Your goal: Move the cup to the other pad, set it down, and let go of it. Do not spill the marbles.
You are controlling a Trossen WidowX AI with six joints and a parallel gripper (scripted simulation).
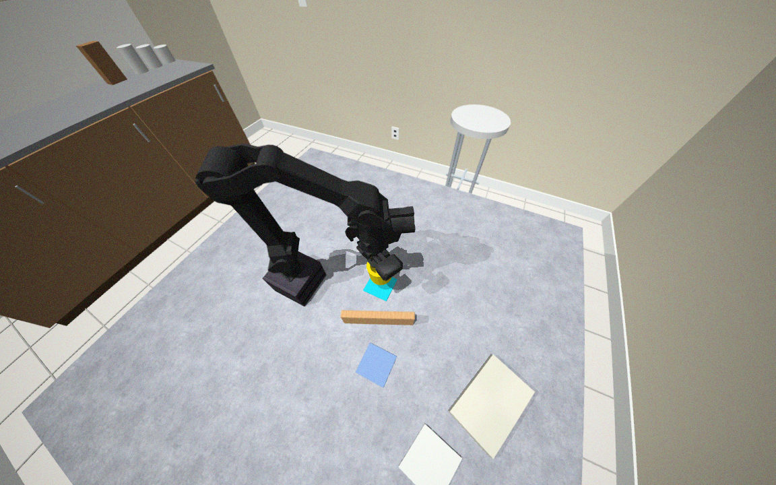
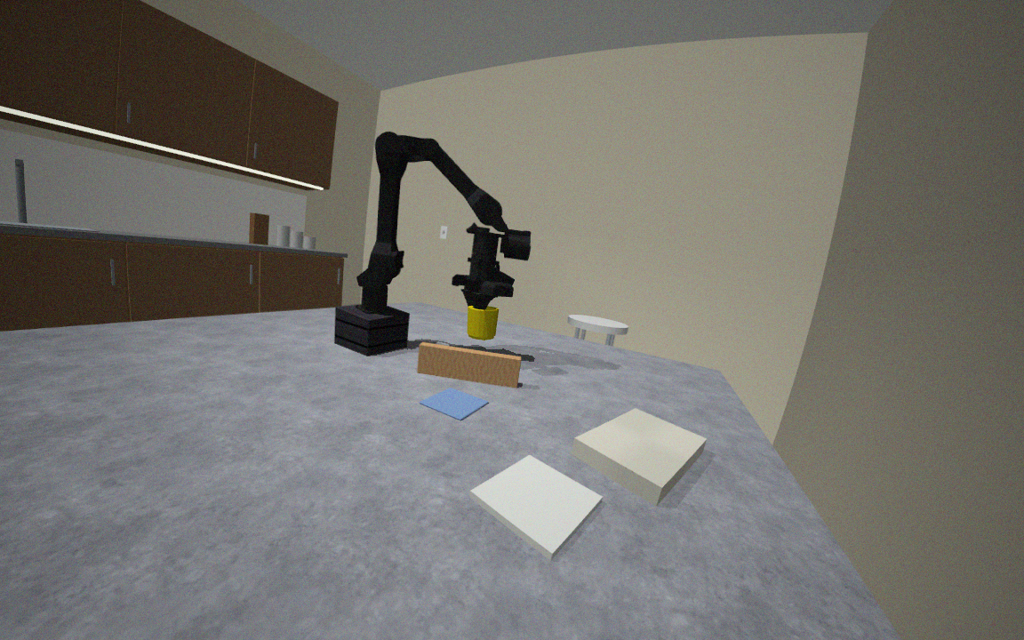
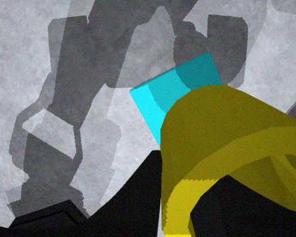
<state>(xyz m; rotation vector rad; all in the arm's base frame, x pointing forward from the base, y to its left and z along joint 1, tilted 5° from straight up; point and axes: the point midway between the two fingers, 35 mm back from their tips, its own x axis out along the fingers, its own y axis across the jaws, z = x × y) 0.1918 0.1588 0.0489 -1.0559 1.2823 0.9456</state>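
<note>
The wooden bar is 11 cm to the right of my gripper tip, 9 cm ahead of it and 7 cm below it. Round my gripper tip: light blue pad 20 cm to the right, 16 cm ahead, 10 cm below; then yellow cup 2 cm ahead, 1 cm to the right.
</note>
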